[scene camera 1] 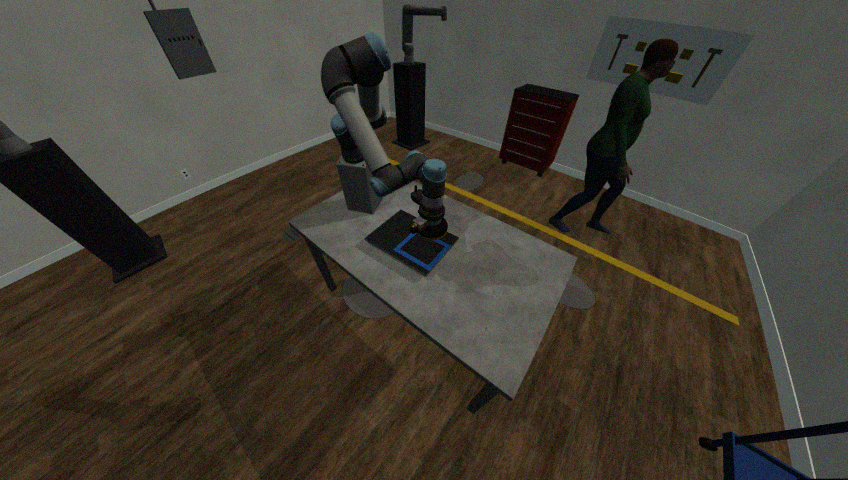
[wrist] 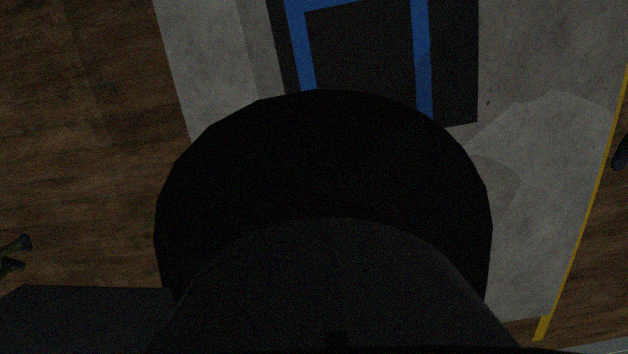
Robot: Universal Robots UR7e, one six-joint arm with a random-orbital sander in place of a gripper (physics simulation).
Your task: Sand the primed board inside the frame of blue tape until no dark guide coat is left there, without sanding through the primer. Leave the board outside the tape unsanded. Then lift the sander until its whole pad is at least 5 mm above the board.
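Seen in the pictures: arm's base, origin of the base link: (scene camera 1: 356, 153).
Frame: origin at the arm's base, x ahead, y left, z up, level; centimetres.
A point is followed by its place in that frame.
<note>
The sander (scene camera 1: 433, 228) (wrist: 325, 155) has a round black pad and no fingers. In the scene view it is upright over the back right part of the dark board (scene camera 1: 389, 230) @(x 33.6, y -9.2, z -30.5 cm) (wrist: 455, 60) @(x 55.2, y 7.5, z -30.5 cm), overlapping the back of the blue tape frame (scene camera 1: 411, 259) @(x 56.7, y -15.8, z -30.4 cm) (wrist: 421, 50) @(x 53.6, y 2.1, z -30.4 cm). Any gap between pad and board is too small or dark to tell. The area inside the tape (scene camera 1: 421, 245) @(x 53.9, y -5.6, z -30.4 cm) (wrist: 362, 50) @(x 53.1, y -6.7, z -30.5 cm) looks uniformly dark in both views. In the wrist view the pad hides the near end of the frame, and the far side is partly cut off by the top edge.
The board lies on a grey table (scene camera 1: 476, 321) @(x 97.5, y -19.2, z -34.8 cm) (wrist: 560, 210) @(x 85.4, y 38.8, z -34.8 cm). The robot's grey base block (scene camera 1: 358, 189) @(x 5.9, y -6.5, z -17.8 cm) stands at the table's back left. A person in green (scene camera 1: 618, 124) is beyond the yellow floor line (scene camera 1: 595, 251) (wrist: 590, 205) @(x 84.8, y 45.6, z -34.7 cm). A red drawer cabinet (scene camera 1: 535, 132) stands by the wall.
</note>
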